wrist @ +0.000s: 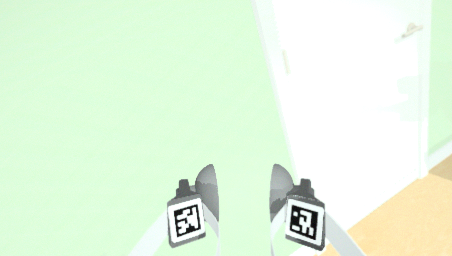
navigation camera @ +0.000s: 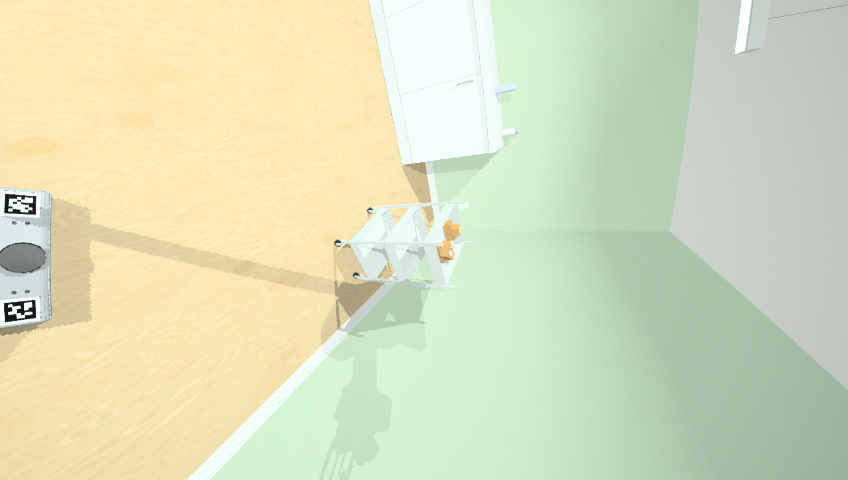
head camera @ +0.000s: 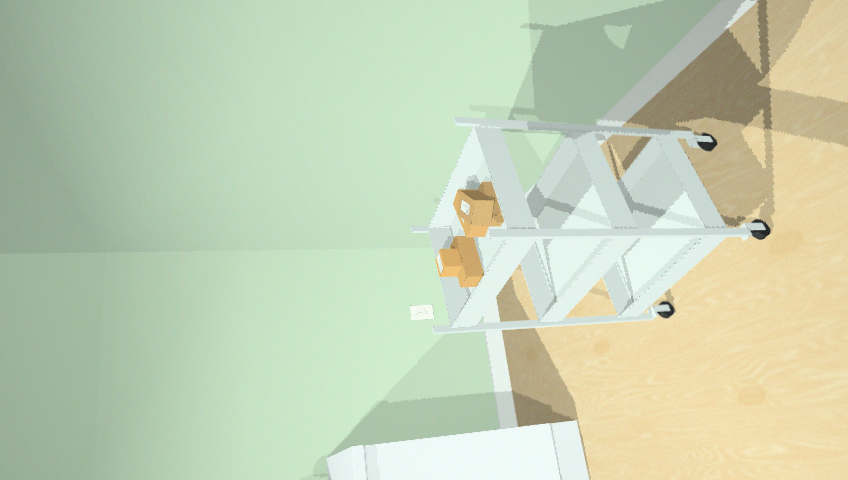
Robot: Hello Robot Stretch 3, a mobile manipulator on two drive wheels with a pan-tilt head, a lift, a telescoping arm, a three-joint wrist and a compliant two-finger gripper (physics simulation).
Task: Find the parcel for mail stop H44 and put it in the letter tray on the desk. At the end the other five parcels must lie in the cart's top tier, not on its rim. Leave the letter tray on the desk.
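Places are measured from the robot's base along level axes (x ahead, y left, z up), in metres.
Where they show: gripper, fingertip midpoint: [wrist: 243, 184]; robot's base at its link origin: [navigation camera: 23, 255].
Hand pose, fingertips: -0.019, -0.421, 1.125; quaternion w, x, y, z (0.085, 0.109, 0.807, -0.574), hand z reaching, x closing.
Note:
Each offset is from my fingertips to the top centre of the thing, as dx, dy, dz. "pt": to the spot under its first point.
The white three-tier cart {pt +1.318, +0.339, -0.430} [head camera: 505, 178] [navigation camera: 437, 270] stands in the corner, in views turned on their side. Several brown parcels lie in its top tier. One parcel {+1.392, +0.405, -0.362} [head camera: 483, 206] [navigation camera: 446, 253] with a white label rests against others in one group. A small parcel {+1.562, +0.550, -0.360} [head camera: 451, 263] with a white label on its end touches a long parcel {+1.560, +0.547, -0.410} [head camera: 471, 261] in the second group. The label writing is too small to read. My gripper [wrist: 243, 184] has its fingers apart and nothing between them, far from the parcels. The desk and letter tray cannot be made out.
A white cabinet [head camera: 458, 457] [navigation camera: 446, 101] stands along the wall beside the cart. A white door [wrist: 350, 100] shows beyond my fingers in the wrist view. My base [navigation camera: 22, 228] is at the left edge of the navigation view. A wall outlet [head camera: 421, 312] is near the cart.

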